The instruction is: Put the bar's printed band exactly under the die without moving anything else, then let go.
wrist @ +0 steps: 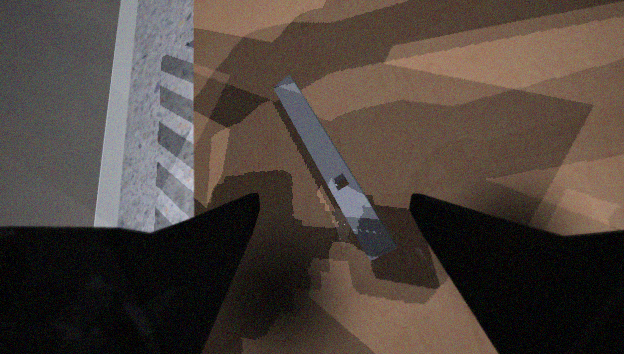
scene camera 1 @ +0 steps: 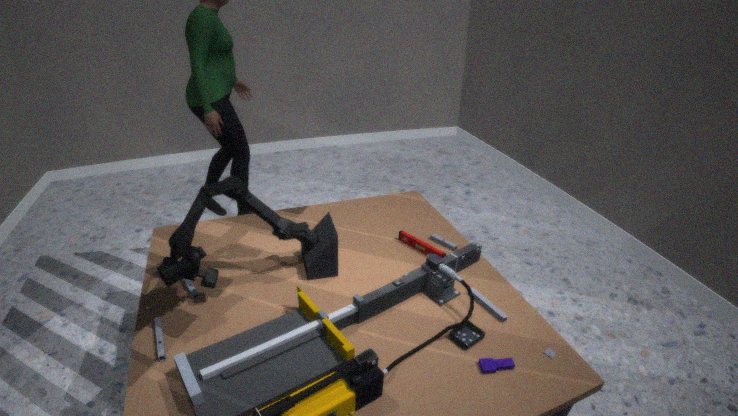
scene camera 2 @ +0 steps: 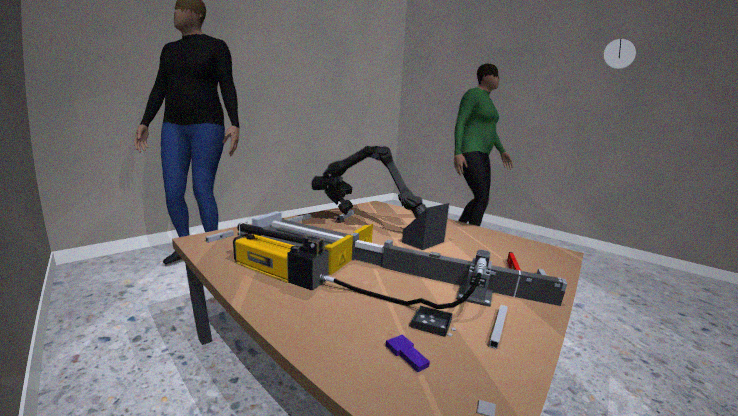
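Pixels of known places: gripper, fingertip midpoint: (wrist: 334,200) (scene camera 1: 188,280); arm's base, link origin: (scene camera 1: 313,240) (scene camera 2: 425,218).
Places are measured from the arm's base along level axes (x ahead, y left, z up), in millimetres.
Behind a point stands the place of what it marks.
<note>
A short grey metal bar (scene camera 1: 191,289) @[x 124, y -446, z -80 mm] (scene camera 2: 341,218) @[x 132, y -427, z -90 mm] (wrist: 320,145) @[x 67, y -469, z -80 mm] lies slanted on the table below my gripper (scene camera 1: 190,279) @[x 115, y -451, z -49 mm] (scene camera 2: 341,205) @[x 115, y -451, z -49 mm] (wrist: 334,200) @[x 115, y -451, z -49 mm]. It has a small dark square mark near its lower end in the wrist view. My gripper is open, with its fingertips apart on either side of the bar's lower part in the wrist view; nothing is held. A long silver bar (scene camera 1: 268,347) @[x 465, y -174, z -32 mm] (scene camera 2: 310,230) @[x 459, y -180, z -30 mm] runs over the yellow-and-black machine's bed and through its yellow guard. I cannot pick out the die or a printed band for certain.
A grey beam (scene camera 1: 390,295) @[x 294, y 217, z -43 mm] (scene camera 2: 428,263) @[x 281, y 246, z -48 mm] runs through a cabled bracket (scene camera 1: 439,286) @[x 279, y 392, z -46 mm] (scene camera 2: 476,291) @[x 278, y 427, z -72 mm]. The yellow machine (scene camera 1: 323,400) @[x 669, y -48, z -16 mm] (scene camera 2: 263,258) @[x 701, y -54, z -47 mm], a black tray (scene camera 1: 466,335) @[x 467, y 421, z -98 mm] (scene camera 2: 431,321) @[x 467, y 413, z -98 mm], a purple piece (scene camera 1: 496,364) @[x 608, y 454, z -86 mm] (scene camera 2: 407,352) @[x 612, y 463, z -85 mm], a red level (scene camera 1: 419,243) @[x -10, y 418, z -65 mm] (scene camera 2: 512,260) @[x -32, y 406, z -64 mm] and other metal bars stand or lie about.
</note>
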